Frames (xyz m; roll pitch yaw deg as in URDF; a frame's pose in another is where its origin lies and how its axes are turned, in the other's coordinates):
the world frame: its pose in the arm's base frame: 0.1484 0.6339 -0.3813 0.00 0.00 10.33
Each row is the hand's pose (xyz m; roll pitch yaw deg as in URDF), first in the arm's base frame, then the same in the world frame.
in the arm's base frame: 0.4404 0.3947 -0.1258 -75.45 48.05 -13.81
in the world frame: 0.2444 -0.2877 0.2555 -75.45 48.05 -24.14
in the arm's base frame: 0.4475 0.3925 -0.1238 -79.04 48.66 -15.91
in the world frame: 0.2510 -0.2911 0.2575 -79.04 48.66 -26.24
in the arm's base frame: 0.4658 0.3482 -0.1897 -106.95 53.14 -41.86
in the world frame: 0.2610 -0.3380 0.1916 -106.95 53.14 -52.19
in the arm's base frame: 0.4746 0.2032 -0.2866 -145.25 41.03 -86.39
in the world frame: 0.2437 -0.4822 0.0947 -145.25 41.03 -96.72
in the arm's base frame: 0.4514 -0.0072 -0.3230 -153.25 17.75 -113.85
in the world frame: 0.1831 -0.6850 0.0583 -153.25 17.75 -124.18
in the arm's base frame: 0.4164 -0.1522 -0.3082 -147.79 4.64 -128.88
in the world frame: 0.1227 -0.8214 0.0731 -147.79 4.64 -139.21
